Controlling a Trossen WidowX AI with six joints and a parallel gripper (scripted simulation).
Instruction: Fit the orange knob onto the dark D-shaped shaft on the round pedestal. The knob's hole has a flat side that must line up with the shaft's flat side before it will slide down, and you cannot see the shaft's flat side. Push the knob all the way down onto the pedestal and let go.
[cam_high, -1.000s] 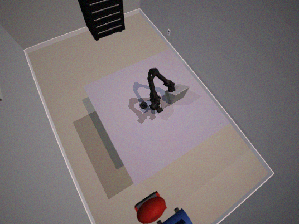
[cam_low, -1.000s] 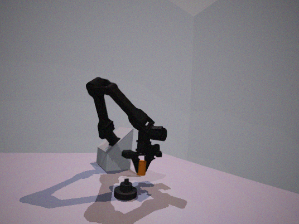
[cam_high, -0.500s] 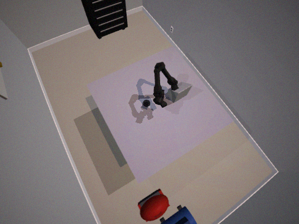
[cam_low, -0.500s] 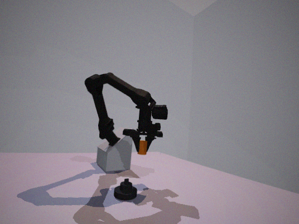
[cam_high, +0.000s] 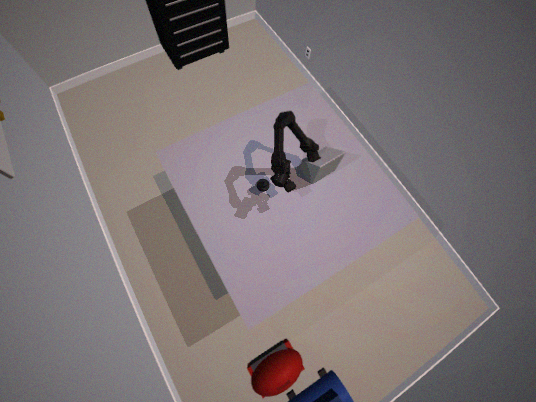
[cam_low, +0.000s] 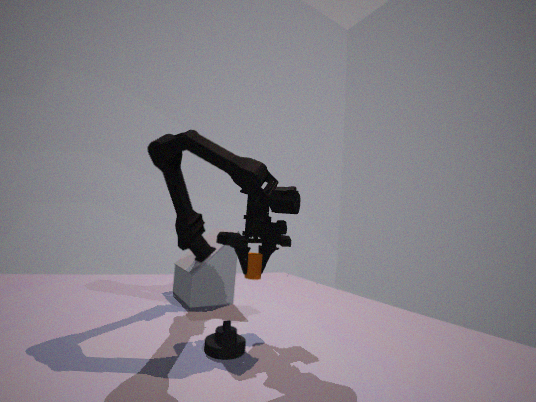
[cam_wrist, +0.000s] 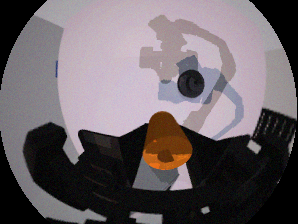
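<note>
The dark round pedestal is 7 cm ahead of my gripper tip, 10 cm to the right of it and 11 cm below it. Also, from my gripper tip: orange knob 2 cm above.
</note>
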